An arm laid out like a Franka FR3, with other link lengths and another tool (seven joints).
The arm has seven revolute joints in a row. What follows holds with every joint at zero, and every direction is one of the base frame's. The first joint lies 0.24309 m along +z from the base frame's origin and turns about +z. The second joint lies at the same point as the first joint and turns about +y. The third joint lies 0.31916 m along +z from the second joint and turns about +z. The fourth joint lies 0.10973 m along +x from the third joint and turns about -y. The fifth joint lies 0.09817 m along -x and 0.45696 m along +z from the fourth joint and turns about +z. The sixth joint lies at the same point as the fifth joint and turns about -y. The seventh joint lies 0.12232 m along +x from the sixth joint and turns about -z. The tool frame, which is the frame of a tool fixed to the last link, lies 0.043 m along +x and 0.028 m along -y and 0.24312 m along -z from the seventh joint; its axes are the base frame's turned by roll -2.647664, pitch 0 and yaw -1.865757 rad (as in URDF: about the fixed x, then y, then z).
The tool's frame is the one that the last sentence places.
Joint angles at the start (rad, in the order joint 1, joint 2, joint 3, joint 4, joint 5, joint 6, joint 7):
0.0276 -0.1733 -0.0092 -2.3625 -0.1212 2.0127 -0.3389
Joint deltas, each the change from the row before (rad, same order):
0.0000 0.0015 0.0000 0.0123 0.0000 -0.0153 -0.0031
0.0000 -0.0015 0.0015 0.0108 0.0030 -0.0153 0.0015
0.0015 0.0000 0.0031 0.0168 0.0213 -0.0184 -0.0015
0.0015 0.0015 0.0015 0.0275 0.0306 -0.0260 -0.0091
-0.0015 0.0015 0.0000 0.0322 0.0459 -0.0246 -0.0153
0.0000 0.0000 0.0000 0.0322 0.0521 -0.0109 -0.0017
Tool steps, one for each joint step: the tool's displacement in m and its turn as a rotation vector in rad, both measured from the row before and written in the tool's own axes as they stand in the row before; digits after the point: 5 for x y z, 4 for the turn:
0.00083 -0.00238 -0.00339 -0.0046 -0.0006 -0.0018
-0.00023 -0.00240 -0.00453 -0.0029 -0.0003 0.0032
-0.00471 -0.00481 -0.00593 -0.0005 -0.0135 0.0120
-0.00539 -0.00814 -0.00907 0.0015 -0.0229 0.0139
-0.00602 -0.01086 -0.01106 0.0087 -0.0357 0.0230
-0.00818 -0.01521 -0.01268 0.0248 -0.0346 0.0361

